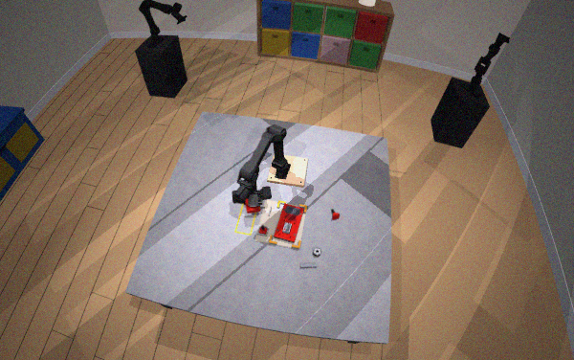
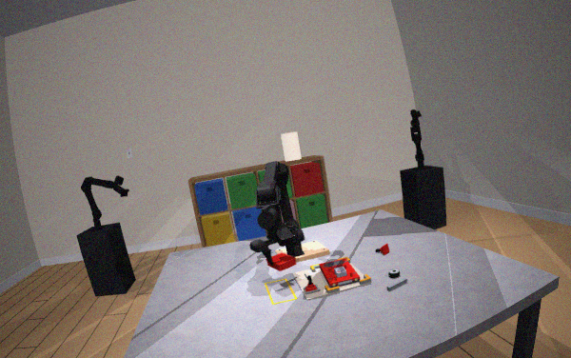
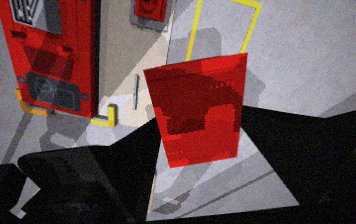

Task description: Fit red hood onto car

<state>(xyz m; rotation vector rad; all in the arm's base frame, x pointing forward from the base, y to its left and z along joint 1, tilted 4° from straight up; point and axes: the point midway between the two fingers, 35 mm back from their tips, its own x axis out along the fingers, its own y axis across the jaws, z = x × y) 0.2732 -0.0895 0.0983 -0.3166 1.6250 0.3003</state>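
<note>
The grey engine block is 200 mm to the left of my gripper tip, 70 mm below it and 60 mm ahead of it. Also, from my gripper tip: wheel 370 mm to the left, 150 mm ahead, 90 mm below; then red hood 10 mm above.
</note>
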